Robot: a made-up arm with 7 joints. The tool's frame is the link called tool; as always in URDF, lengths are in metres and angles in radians. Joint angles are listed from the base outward. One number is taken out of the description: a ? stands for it. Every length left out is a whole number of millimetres.
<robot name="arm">
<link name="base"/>
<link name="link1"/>
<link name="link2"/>
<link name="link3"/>
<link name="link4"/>
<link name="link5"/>
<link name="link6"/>
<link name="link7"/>
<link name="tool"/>
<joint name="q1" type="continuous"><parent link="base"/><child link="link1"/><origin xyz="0.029 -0.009 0.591" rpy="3.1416 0 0"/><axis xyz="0 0 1"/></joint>
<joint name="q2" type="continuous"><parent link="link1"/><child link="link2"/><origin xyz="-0.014 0.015 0" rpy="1.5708 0 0"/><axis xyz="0 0 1"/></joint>
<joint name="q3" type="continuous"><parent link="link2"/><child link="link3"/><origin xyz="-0.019 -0.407 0" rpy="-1.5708 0 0"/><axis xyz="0 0 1"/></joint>
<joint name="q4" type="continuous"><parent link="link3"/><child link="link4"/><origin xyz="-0.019 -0.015 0" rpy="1.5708 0 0"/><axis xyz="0 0 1"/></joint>
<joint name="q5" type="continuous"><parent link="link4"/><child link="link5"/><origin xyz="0.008 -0.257 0" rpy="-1.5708 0 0"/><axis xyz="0 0 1"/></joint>
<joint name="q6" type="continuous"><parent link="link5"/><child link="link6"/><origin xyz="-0.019 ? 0" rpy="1.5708 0 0"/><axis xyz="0 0 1"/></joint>
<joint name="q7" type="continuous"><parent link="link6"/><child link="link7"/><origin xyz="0.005 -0.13 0" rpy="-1.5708 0 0"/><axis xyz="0 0 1"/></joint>
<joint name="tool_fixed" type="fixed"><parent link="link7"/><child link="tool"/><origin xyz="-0.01 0.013 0" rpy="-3.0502 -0.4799 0.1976"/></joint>
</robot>
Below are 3 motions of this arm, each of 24 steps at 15 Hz.
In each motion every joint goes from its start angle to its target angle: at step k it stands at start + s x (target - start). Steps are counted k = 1, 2, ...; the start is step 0. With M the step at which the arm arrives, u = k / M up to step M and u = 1 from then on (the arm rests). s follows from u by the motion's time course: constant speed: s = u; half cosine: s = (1 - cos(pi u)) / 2; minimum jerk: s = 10 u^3 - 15 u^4 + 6 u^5.
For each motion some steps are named. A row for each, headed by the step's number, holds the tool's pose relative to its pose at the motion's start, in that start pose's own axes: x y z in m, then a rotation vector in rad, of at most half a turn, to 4 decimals.
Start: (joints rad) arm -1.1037 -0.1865 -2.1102 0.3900 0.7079 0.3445 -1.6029
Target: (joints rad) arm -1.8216 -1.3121 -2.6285 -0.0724 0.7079 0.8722 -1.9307
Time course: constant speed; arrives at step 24
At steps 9, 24:
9: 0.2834 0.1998 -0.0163 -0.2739 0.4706 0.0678
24: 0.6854 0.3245 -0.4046 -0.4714 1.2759 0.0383

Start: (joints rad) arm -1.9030 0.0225 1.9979 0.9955 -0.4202 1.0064 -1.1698
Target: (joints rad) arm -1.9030 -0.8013 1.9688 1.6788 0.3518 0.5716 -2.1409
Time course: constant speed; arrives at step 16
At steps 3, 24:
3: -0.0758 -0.0725 0.0024 -0.0296 -0.0116 0.2963
24: -0.1835 -0.4046 0.1167 -0.0283 0.0868 1.2391

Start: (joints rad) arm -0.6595 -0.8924 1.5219 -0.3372 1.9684 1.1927 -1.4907
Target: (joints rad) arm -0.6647 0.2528 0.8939 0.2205 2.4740 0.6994 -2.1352
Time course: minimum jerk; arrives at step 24
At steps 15, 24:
15: 0.1505 -0.0093 -0.5920 -1.3724 0.1542 -0.2483
24: 0.2168 -0.1907 -0.7985 -1.9239 0.2807 -0.4323

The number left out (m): 0.025
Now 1 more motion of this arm.
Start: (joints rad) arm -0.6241 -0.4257 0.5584 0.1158 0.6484 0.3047 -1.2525
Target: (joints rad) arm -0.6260 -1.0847 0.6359 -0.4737 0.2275 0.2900 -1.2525
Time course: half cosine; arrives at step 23
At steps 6, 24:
6: -0.0790 -0.0131 -0.0758 -0.0822 -0.1615 0.0862
24: -0.2574 -0.1411 -0.5976 -0.5773 -1.0283 0.3073

